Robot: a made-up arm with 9 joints. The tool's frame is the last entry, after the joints. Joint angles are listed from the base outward. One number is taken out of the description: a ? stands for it. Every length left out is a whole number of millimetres.
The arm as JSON. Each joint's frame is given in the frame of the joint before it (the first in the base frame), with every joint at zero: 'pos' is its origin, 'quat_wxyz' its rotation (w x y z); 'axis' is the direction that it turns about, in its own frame. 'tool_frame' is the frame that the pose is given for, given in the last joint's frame.
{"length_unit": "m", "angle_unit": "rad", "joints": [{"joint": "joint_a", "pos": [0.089, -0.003, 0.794], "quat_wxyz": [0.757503, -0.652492, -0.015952, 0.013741], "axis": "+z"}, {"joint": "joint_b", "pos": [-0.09, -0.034, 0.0], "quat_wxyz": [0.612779, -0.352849, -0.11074, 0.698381], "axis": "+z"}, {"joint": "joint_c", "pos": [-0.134, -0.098, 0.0], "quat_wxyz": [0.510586, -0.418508, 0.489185, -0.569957], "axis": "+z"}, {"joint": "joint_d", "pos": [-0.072, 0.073, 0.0], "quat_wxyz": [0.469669, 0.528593, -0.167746, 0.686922], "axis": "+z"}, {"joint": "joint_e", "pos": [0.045, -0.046, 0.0], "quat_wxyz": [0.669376, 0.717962, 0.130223, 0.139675], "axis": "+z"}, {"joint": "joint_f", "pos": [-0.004, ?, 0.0], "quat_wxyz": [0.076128, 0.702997, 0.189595, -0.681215], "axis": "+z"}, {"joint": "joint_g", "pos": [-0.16, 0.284, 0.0], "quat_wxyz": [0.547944, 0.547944, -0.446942, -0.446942], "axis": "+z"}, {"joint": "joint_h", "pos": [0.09, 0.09, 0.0], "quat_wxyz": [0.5, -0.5, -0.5, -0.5], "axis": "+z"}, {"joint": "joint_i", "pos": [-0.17, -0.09, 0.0], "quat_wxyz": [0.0, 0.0, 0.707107, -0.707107], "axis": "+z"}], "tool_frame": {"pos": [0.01, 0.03, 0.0], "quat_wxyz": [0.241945, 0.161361, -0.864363, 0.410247]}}
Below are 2 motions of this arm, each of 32 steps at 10 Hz.
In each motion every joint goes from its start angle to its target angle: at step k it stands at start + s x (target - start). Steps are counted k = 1, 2, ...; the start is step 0. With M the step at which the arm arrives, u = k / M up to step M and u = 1 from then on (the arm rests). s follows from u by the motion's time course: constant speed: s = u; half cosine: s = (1 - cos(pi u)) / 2; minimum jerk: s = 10 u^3 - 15 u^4 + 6 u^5.
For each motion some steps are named. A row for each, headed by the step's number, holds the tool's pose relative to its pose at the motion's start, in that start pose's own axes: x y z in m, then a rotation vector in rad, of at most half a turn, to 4 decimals.
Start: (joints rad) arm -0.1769 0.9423 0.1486 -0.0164 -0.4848 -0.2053 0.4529 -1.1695 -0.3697
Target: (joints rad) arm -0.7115 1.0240 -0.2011 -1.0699 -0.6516 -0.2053 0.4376 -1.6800 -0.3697
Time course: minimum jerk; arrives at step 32
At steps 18, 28, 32:
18: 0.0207 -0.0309 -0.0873 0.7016 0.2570 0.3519
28: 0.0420 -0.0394 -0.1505 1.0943 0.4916 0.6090
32: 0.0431 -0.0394 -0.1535 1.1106 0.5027 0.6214

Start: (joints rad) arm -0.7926 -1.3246 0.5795 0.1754 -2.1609 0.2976 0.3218 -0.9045 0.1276
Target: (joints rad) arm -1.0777 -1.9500 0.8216 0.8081 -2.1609 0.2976 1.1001 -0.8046 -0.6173
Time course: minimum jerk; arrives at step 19
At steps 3, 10, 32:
3: 0.0026 -0.0007 -0.0033 0.0022 0.0420 0.0462
10: 0.0574 0.0130 -0.0748 0.0694 0.5485 0.9309
32: 0.1008 0.0774 -0.1345 0.0949 0.5603 1.7880

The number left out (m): -0.022
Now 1 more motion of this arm.
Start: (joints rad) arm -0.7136 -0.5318 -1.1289 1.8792 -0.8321 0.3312 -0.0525 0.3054 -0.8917
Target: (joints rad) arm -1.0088 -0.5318 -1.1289 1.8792 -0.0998 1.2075 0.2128 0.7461 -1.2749
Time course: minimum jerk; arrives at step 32
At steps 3, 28, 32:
3: 0.0028 0.0007 -0.0005 0.0004 -0.0074 0.0059
28: 0.2823 0.0515 0.1493 -0.1814 -1.1278 0.0681
32: 0.2833 0.0496 0.1539 -0.1889 -1.1436 0.0563

